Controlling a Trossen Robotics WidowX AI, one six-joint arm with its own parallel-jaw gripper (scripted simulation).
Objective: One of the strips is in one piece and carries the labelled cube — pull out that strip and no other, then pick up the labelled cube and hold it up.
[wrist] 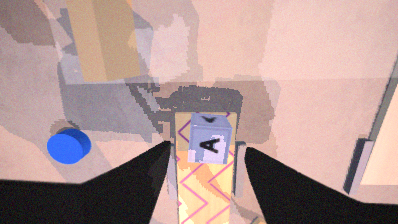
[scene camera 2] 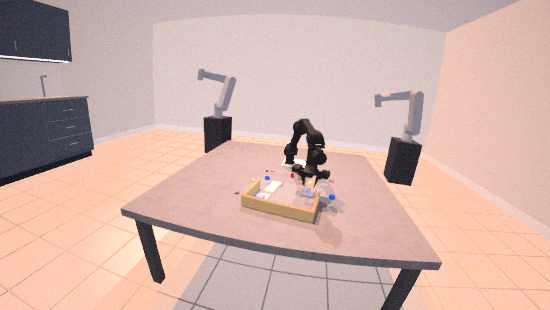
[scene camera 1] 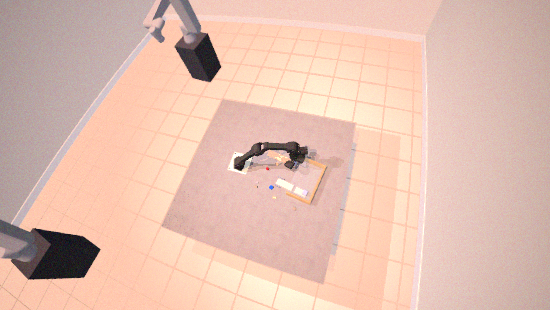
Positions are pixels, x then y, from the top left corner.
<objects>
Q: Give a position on a blue disc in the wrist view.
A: At 68, 146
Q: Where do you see a labelled cube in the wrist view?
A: At 210, 135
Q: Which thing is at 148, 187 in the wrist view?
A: My gripper.
</objects>
